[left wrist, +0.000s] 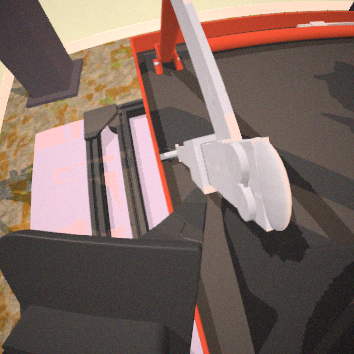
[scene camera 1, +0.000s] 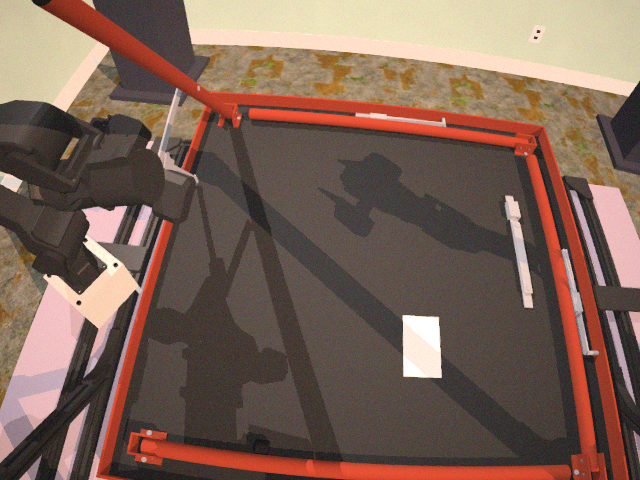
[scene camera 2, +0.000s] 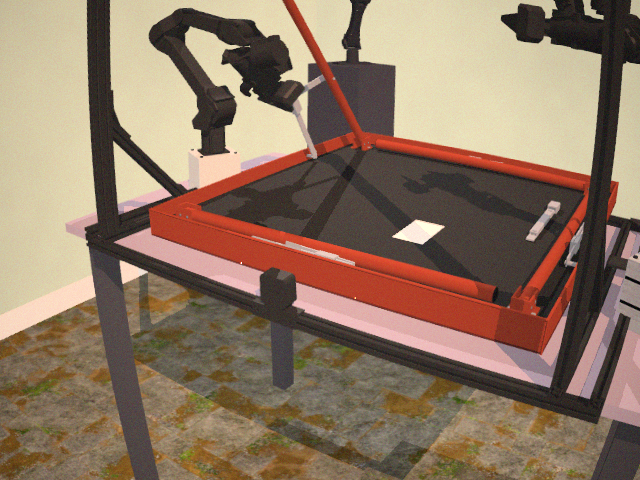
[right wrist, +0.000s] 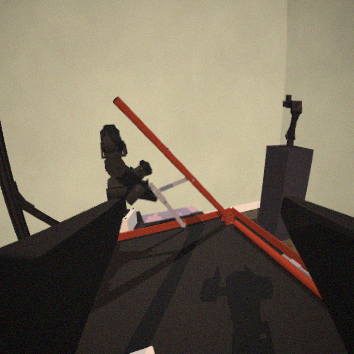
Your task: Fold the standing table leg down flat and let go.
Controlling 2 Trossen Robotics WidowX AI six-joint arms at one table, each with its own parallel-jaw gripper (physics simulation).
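Seen in the pictures: left gripper, fingertip midpoint: [left wrist: 212,196] [scene camera 2: 290,110] [right wrist: 156,199]; right gripper, fingertip midpoint: [scene camera 2: 515,19] [right wrist: 202,205]; left arm's base, origin of the base link: [scene camera 1: 82,270] [scene camera 2: 213,151].
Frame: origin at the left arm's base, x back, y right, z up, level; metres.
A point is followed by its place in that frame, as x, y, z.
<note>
The red table leg [scene camera 1: 129,49] @(-0.095, -0.166, 0.328) [scene camera 2: 320,64] @(-0.040, -0.257, 0.199) [left wrist: 169,35] @(0.029, -0.365, 0.051) [right wrist: 155,137] @(-0.081, -0.192, 0.314) stands up at a slant from the frame's back corner and leans toward the left arm. Its pale hinged brace [scene camera 1: 171,121] @(-0.025, -0.236, 0.142) [scene camera 2: 305,129] @(-0.024, -0.227, 0.036) [left wrist: 212,90] @(-0.045, -0.194, 0.137) [right wrist: 170,205] @(-0.029, -0.217, 0.059) is bent at its middle joint and runs from the leg to the frame's side rail. My left gripper [scene camera 1: 183,198] [scene camera 2: 295,98] is nearly closed and empty, beside the brace's joint; whether it touches cannot be told. In the left wrist view the joint is just beyond the dark finger. My right gripper [scene camera 2: 506,20] @(-0.594, -0.352, 0.342) [right wrist: 202,205] @(-0.594, -0.352, 0.342) is open and empty, high at the right, far from the leg.
Three red legs lie flat along the frame [scene camera 1: 135,330] @(-0.126, 0.014, -0.037) [scene camera 2: 336,273] @(-0.604, 0.000, -0.059): a back leg [scene camera 1: 382,124] @(-0.224, -0.594, -0.024), a right leg [scene camera 1: 553,232] @(-0.627, -0.546, -0.028) and a front leg [scene camera 1: 361,467] @(-0.513, -0.016, -0.042). A white card [scene camera 1: 421,346] @(-0.502, -0.225, -0.063) [scene camera 2: 418,231] @(-0.502, -0.225, -0.063) and a loose pale bar [scene camera 1: 520,253] @(-0.586, -0.476, -0.046) [scene camera 2: 542,222] @(-0.600, -0.462, -0.047) lie on the dark panel [scene camera 1: 330,248] @(-0.287, -0.294, -0.058).
</note>
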